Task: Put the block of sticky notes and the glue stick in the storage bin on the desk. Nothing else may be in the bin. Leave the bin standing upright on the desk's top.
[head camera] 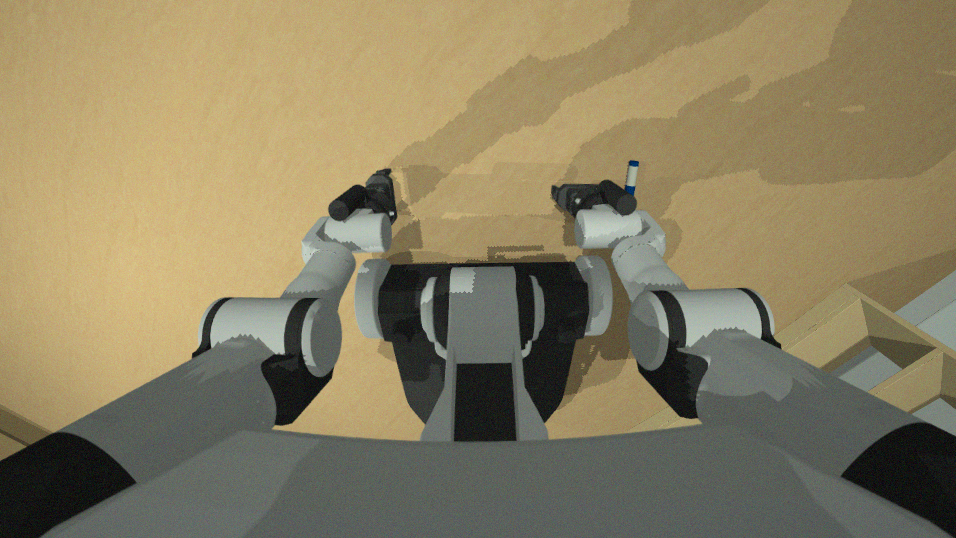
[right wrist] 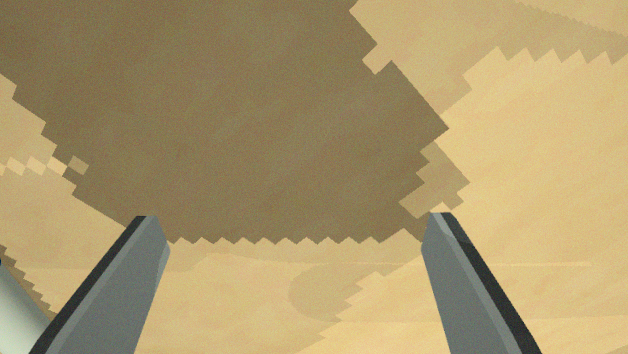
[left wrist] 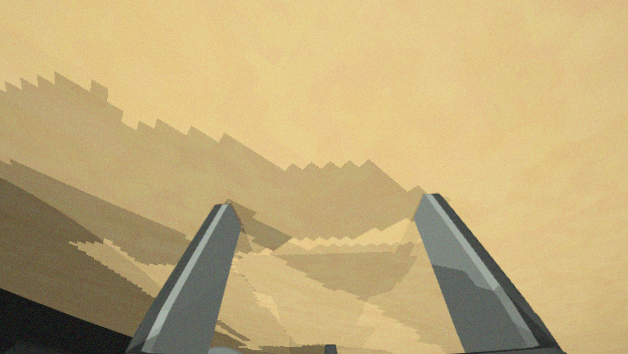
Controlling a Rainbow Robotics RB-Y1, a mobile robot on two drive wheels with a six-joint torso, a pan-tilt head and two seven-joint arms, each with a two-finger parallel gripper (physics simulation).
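Frame: origin at the robot's base, x ahead, y left, z up, level; metres.
Seen in the pictures: left gripper, fingertip midpoint: (head camera: 390, 191) (left wrist: 325, 211); right gripper, fingertip midpoint: (head camera: 575, 188) (right wrist: 293, 232) (left wrist: 331, 349).
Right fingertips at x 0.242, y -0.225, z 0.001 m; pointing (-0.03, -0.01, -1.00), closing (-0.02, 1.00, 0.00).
Note:
A point is followed by its place in that frame.
A glue stick (head camera: 631, 175) @(z 0.021, x 0.285, y -0.354 m) (right wrist: 16, 316) @(z 0.016, x 0.283, y -0.350 m), white with blue ends, is on the tan wooden floor; its lower end in the head view is partly hidden behind my right wrist, and part of it shows at the lower left edge of the right wrist view. My right gripper (head camera: 554, 192) (right wrist: 293, 232) @(z 0.001, x 0.242, y -0.225 m) is open and empty, with the glue stick outside its fingers. My left gripper (head camera: 386, 171) (left wrist: 325, 211) @(z 0.002, x 0.243, y 0.220 m) is open and empty, above the floor on the other side of my base. The sticky notes, the storage bin and the desk's top do not show in these views.
A light wooden furniture frame (head camera: 818, 327) @(z 0.075, x -0.195, y -1.196 m) with open compartments and grey surfaces inside stands at the lower right of the head view, partly behind my right arm. Another wooden edge (head camera: 23, 421) @(z 0.026, x -1.193, y 3.354 m) shows at the lower left. My base is between the arms. Shadows cross the floor (head camera: 167, 100) @(z 0.001, x 0.526, y 0.780 m).

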